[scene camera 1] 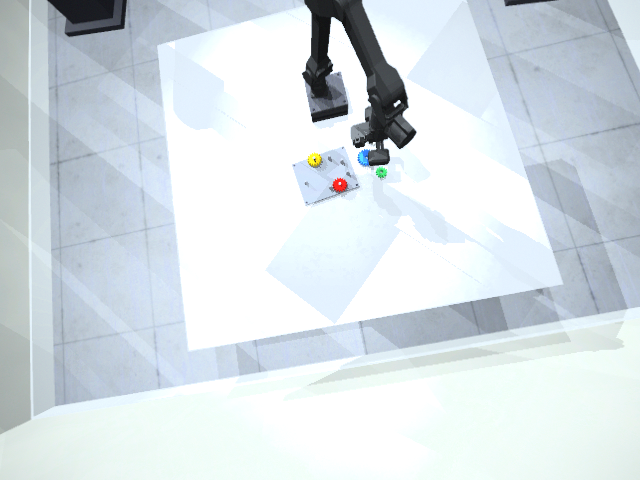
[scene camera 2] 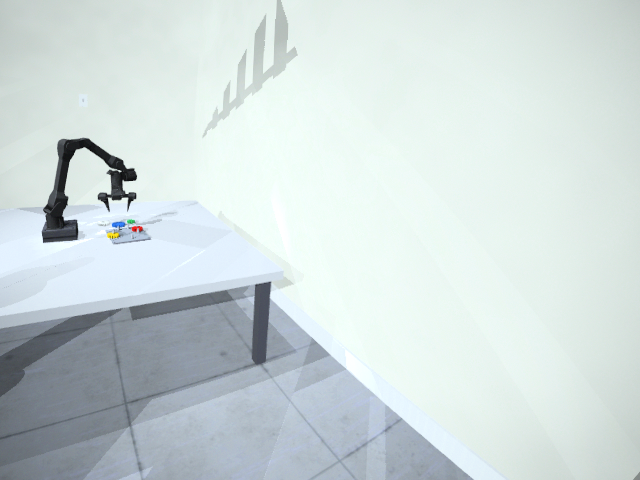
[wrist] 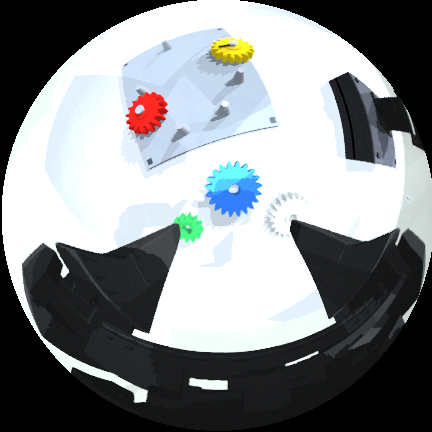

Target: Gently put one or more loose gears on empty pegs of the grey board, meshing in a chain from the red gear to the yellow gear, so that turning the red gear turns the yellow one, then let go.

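Pixels of known places: gripper, fingertip midpoint: (scene camera 1: 373, 149) (scene camera 2: 118, 212) (wrist: 236, 227); arm's base, link origin: (scene camera 1: 318, 89) (scene camera 2: 55, 226).
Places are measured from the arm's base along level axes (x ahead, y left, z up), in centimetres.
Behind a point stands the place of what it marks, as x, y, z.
The grey board (scene camera 1: 321, 192) @(38.1, -1.2, -4.8) (wrist: 187, 85) @(30.9, 2.8, -4.8) carries the red gear (scene camera 1: 339, 184) @(36.4, 5.6, -2.7) (scene camera 2: 136, 228) @(35.7, 3.9, -3.3) (wrist: 151, 116) @(34.7, 6.9, -3.3) and the yellow gear (scene camera 1: 314, 160) @(26.3, -3.1, -3.0) (scene camera 2: 113, 235) @(25.7, -5.0, -3.5) (wrist: 232, 53) @(25.5, -1.3, -3.4), which stand apart, with several empty pegs. Beside it on the table lie three loose gears: a large blue gear (scene camera 1: 362, 157) @(26.2, 14.6, -3.9) (scene camera 2: 118, 224) @(26.3, 13.7, -3.9) (wrist: 233, 202) @(26.1, 17.5, -3.9), a small green gear (scene camera 2: 130, 221) @(32.0, 19.3, -4.1) (wrist: 195, 222) @(31.0, 20.3, -4.5) and a white gear (scene camera 2: 103, 223) @(18.6, 16.9, -4.1) (wrist: 276, 212) @(20.5, 19.0, -4.2). My gripper (scene camera 1: 368, 146) @(26.4, 17.7, 1.6) (scene camera 2: 118, 210) @(26.4, 17.7, 1.6) (wrist: 236, 227) @(26.4, 17.7, 1.6) is open and empty above the loose gears. In the wrist view its fingertips partly overlap the green and white gears. The white gear does not show in scene camera 1.
The arm's dark base (scene camera 1: 329, 110) @(8.4, 3.5, -0.7) (scene camera 2: 59, 231) @(2.6, -4.4, -0.8) (wrist: 357, 120) @(8.3, 4.6, -1.9) stands on the white table (scene camera 1: 232, 289) @(72.2, -35.5, -5.6) (scene camera 2: 180, 268) @(53.4, -42.3, -5.6), near the board and the loose gears. A wall (scene camera 2: 439, 180) rises beyond the table's edge.
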